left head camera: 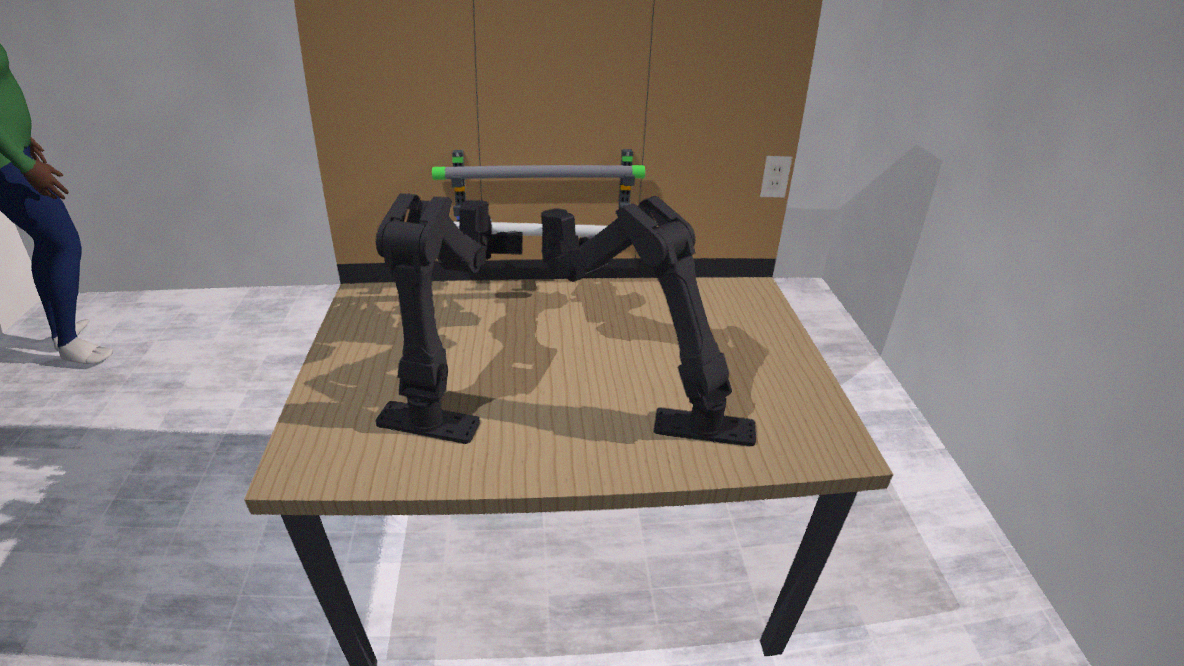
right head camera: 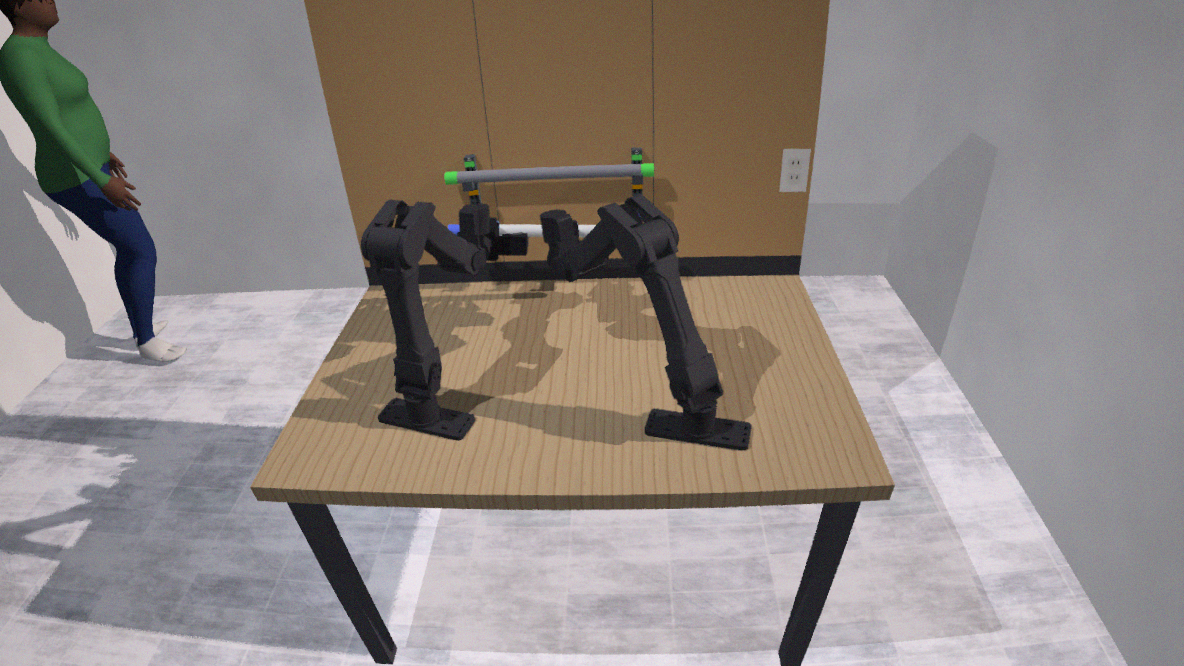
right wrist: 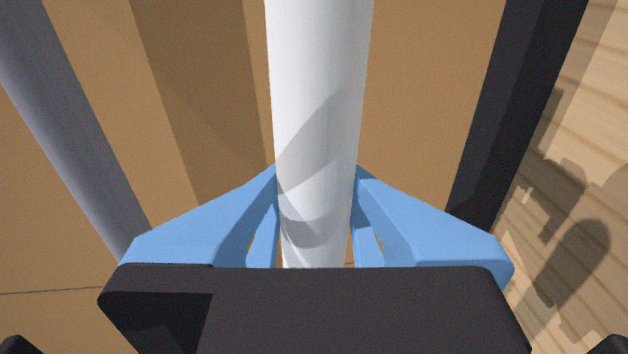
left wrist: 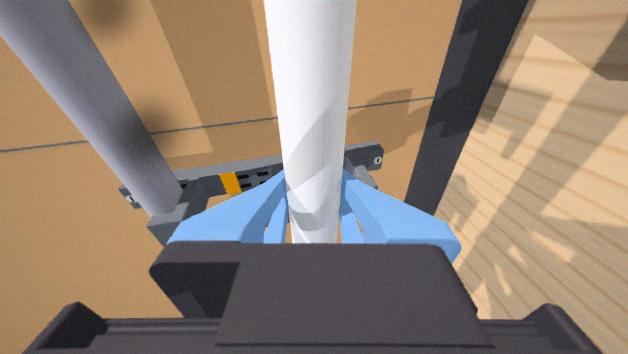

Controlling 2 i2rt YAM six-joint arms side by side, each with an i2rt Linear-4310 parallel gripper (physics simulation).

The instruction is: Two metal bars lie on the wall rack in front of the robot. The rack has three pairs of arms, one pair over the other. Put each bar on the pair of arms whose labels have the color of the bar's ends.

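Note:
I can see my left gripper and my right gripper. There is a white bar too, along with a brown wall panel and a dark baseboard.

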